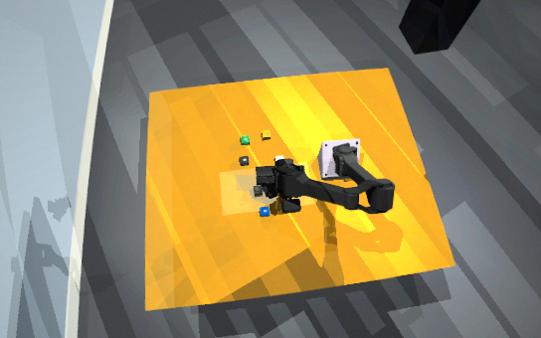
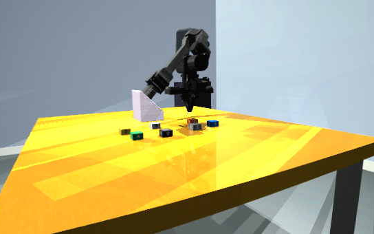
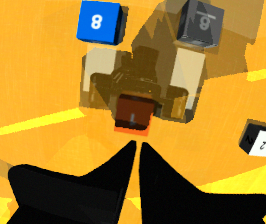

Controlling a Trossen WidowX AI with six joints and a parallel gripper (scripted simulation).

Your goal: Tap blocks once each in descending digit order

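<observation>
Right now my gripper tip is 40 mm above the orange block, 10 mm to the right of it and 10 mm short of it. From my gripper tip the other things lie so: grey block 100 mm ahead, 50 mm to the right, 40 mm below; blue block 90 mm ahead, 40 mm to the left, 40 mm below; white block 150 mm to the right, 40 mm below, 10 mm behind.
</observation>
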